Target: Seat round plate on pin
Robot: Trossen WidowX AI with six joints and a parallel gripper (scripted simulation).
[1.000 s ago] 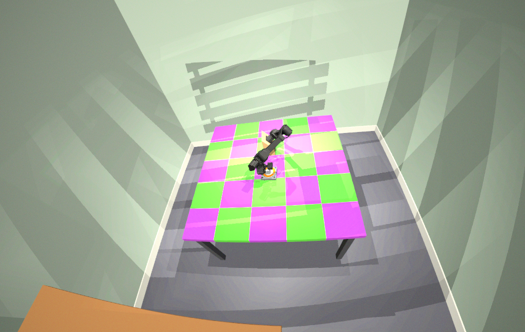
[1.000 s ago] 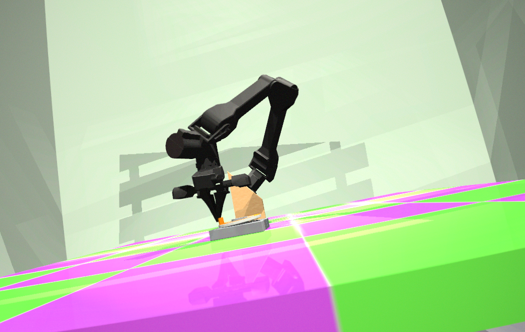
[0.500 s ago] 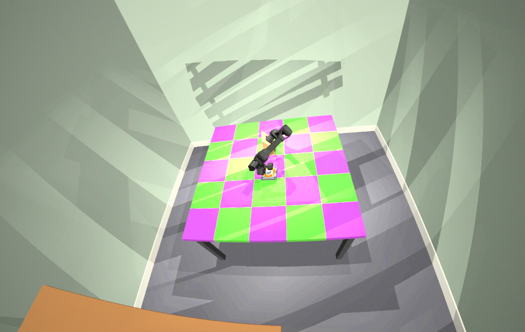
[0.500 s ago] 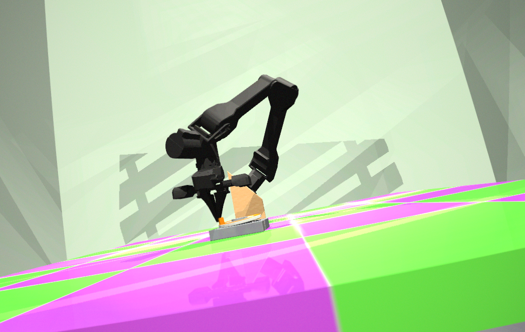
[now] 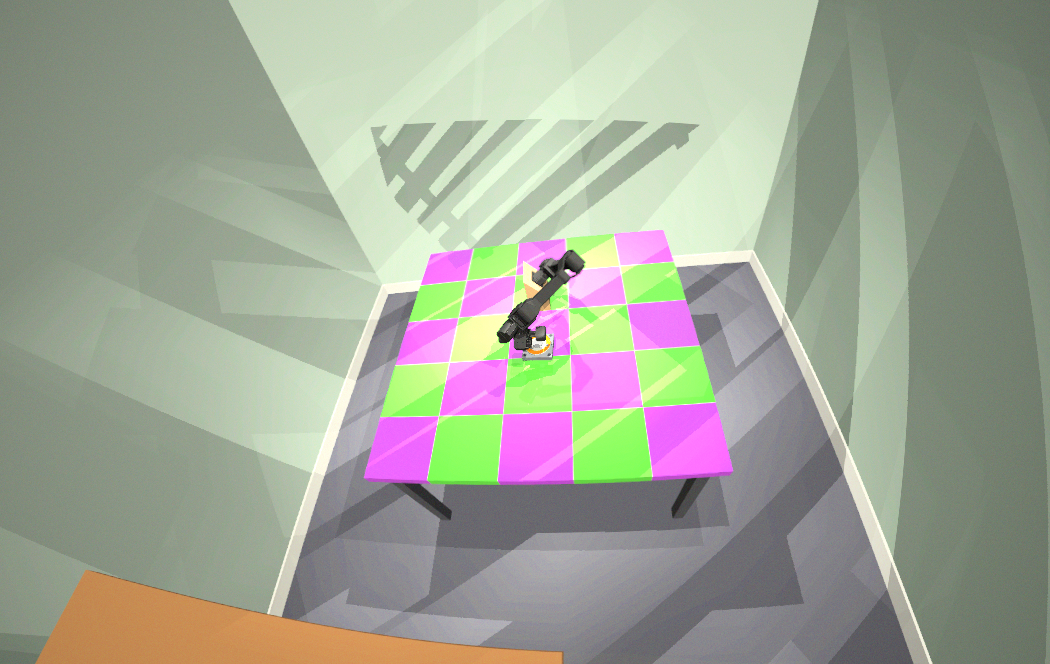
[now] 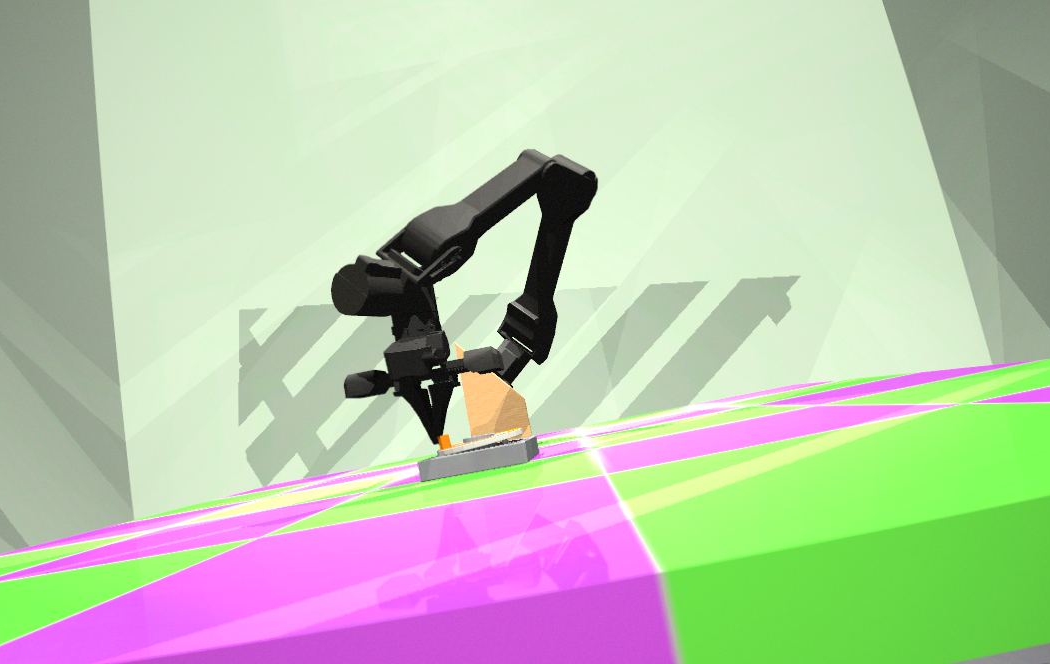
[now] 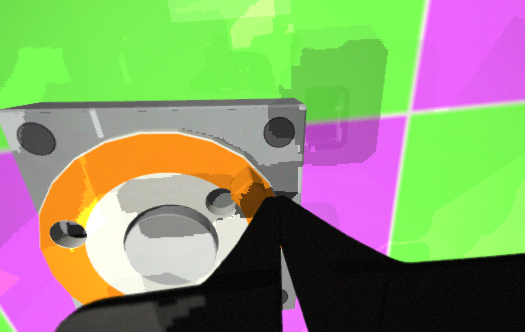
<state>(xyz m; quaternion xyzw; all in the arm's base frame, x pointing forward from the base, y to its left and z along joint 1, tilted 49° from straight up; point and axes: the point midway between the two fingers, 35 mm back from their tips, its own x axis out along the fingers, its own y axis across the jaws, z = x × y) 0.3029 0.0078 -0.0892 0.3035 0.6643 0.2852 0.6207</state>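
My gripper tip is 3 cm to the right of the round plate.
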